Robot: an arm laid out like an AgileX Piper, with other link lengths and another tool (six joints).
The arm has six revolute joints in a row. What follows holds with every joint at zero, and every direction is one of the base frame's. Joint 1 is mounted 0.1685 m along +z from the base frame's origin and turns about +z. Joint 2 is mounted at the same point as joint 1 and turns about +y. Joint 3 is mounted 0.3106 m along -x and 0.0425 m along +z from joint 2 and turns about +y. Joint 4 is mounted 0.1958 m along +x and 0.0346 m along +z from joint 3 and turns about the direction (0.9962, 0, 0.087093). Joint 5 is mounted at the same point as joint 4 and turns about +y. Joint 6 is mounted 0.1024 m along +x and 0.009 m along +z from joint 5 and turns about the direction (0.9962, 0, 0.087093). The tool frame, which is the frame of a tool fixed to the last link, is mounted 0.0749 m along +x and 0.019 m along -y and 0.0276 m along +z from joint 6; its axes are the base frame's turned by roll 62.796, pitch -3.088 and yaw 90.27 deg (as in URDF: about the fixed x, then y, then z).
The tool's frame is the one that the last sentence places.
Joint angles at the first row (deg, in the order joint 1, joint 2, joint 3, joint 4, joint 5, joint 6):
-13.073 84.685 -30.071 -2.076 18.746 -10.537
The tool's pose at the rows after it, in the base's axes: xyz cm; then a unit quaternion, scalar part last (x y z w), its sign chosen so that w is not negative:
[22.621, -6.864, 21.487, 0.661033, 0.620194, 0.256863, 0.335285]
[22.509, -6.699, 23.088, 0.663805, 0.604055, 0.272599, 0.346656]
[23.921, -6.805, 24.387, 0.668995, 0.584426, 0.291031, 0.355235]
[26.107, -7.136, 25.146, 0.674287, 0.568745, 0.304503, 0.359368]
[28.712, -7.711, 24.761, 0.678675, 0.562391, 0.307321, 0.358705]
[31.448, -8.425, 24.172, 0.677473, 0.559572, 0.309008, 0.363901]
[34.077, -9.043, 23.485, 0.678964, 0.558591, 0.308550, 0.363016]
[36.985, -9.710, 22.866, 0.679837, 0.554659, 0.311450, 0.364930]
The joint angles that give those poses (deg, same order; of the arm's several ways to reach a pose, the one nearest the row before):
-13.073 76.783 -30.211 -1.211 20.487 -10.536
-13.072 73.750 -32.070 0.593 23.096 -10.533
-13.075 74.468 -35.619 3.028 23.707 -10.540
-13.072 77.619 -39.797 5.066 23.305 -10.533
-13.075 82.960 -43.502 6.043 21.533 -10.593
-13.074 88.445 -47.159 6.110 19.026 -10.591
-13.072 93.745 -51.750 6.289 18.447 -10.586
-13.074 99.164 -57.263 6.670 18.115 -10.527

